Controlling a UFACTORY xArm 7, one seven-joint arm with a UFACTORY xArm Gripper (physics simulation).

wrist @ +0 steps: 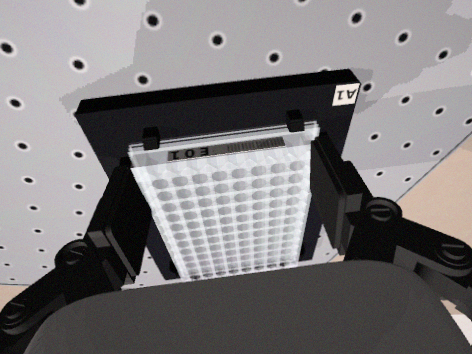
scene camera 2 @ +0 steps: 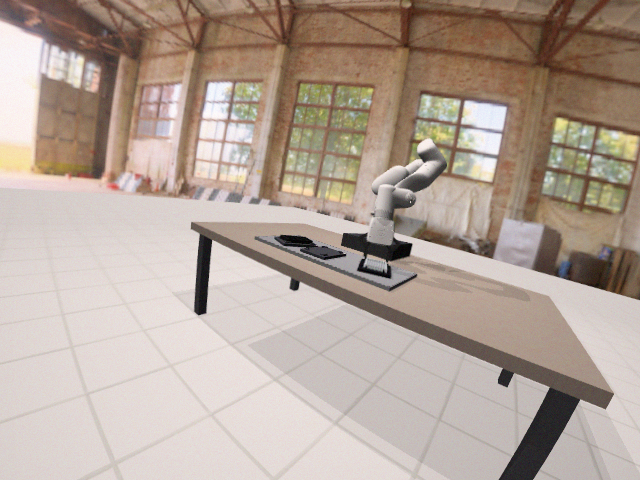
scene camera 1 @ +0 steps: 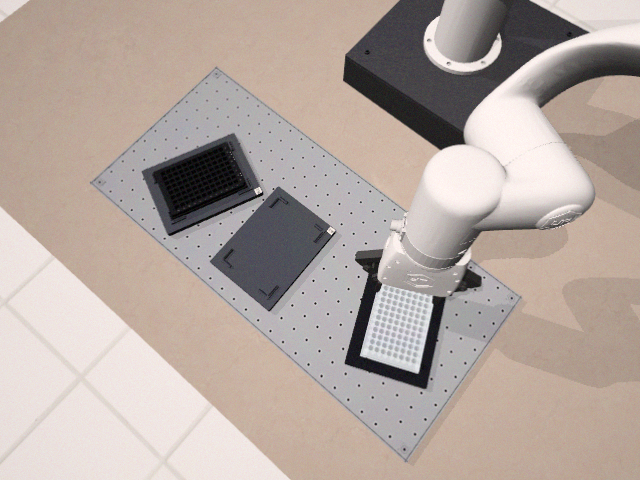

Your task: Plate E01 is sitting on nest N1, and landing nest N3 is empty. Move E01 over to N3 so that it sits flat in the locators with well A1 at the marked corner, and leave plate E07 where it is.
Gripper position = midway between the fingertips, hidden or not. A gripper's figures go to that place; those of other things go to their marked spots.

My gripper (scene camera 1: 406, 289): 0.66 m from the lens. A white well plate (scene camera 1: 397, 329) is 0.65 m from the lens. A black well plate (scene camera 1: 209, 176): 0.73 m from the lens. The marked spots on the white well plate and the black well plate are 0.38 m apart.
